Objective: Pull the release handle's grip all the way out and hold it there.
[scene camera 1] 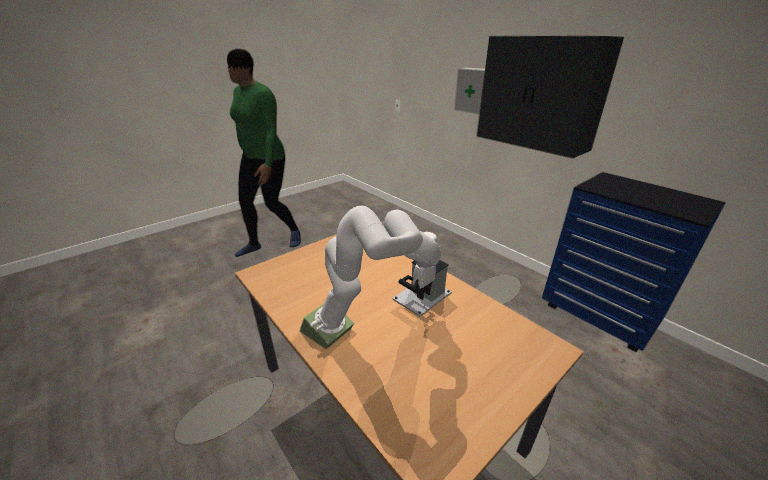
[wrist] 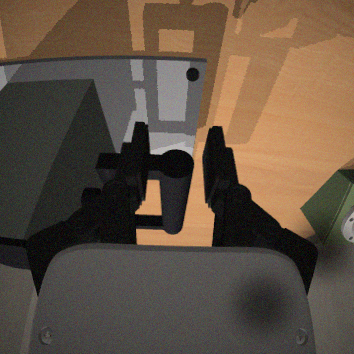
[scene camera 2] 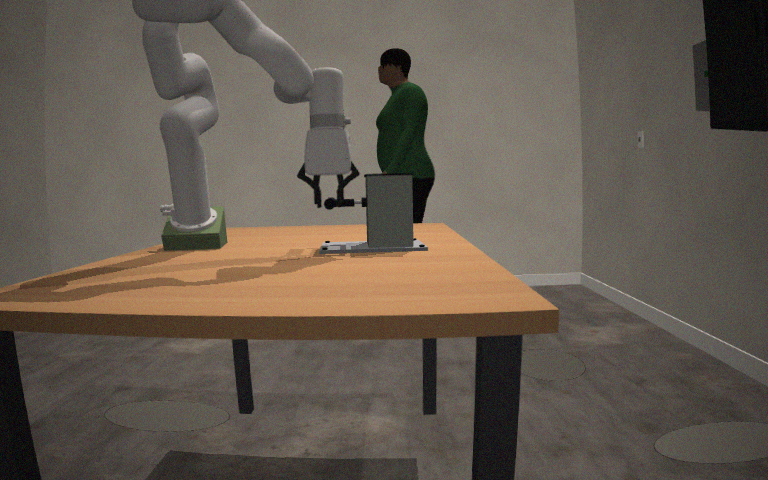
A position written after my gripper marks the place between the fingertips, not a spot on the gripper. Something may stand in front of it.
Observation:
I see my gripper (scene camera 2: 329, 207) and a metal base plate (scene camera 2: 327, 247).
My gripper is seen too in the wrist view (wrist: 177, 139).

